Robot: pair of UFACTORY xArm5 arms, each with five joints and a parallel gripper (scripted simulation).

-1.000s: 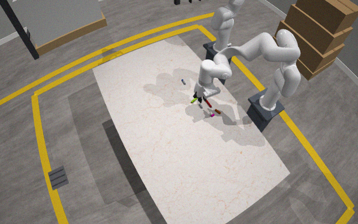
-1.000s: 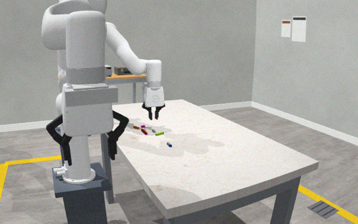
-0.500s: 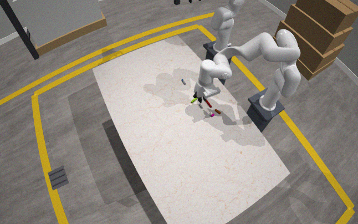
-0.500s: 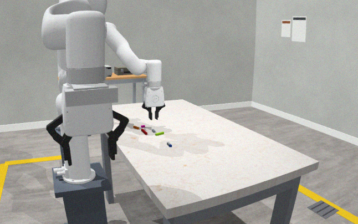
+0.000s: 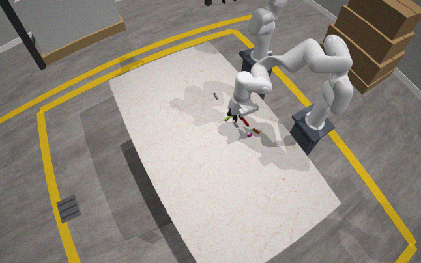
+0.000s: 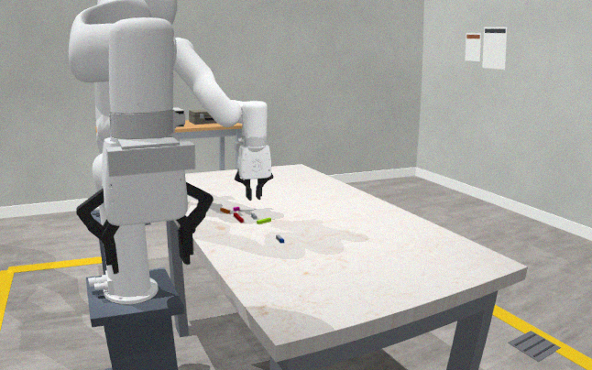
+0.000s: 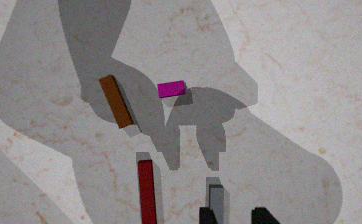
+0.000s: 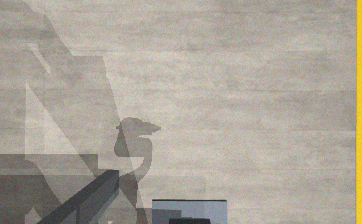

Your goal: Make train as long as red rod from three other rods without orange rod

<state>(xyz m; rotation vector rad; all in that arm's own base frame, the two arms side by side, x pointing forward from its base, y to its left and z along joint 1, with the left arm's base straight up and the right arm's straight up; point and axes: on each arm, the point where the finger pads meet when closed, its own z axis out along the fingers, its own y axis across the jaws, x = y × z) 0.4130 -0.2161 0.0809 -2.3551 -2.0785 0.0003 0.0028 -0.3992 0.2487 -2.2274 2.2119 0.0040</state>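
The red rod lies 8 cm below my left hand and 5 cm behind it. Also, from my left hand: lime rod: 8 cm below, 6 cm to the right, 1 cm ahead; orange rod: 8 cm to the left, 8 cm below, 7 cm behind; magenta rod: 9 cm to the left, 8 cm below, 3 cm behind.
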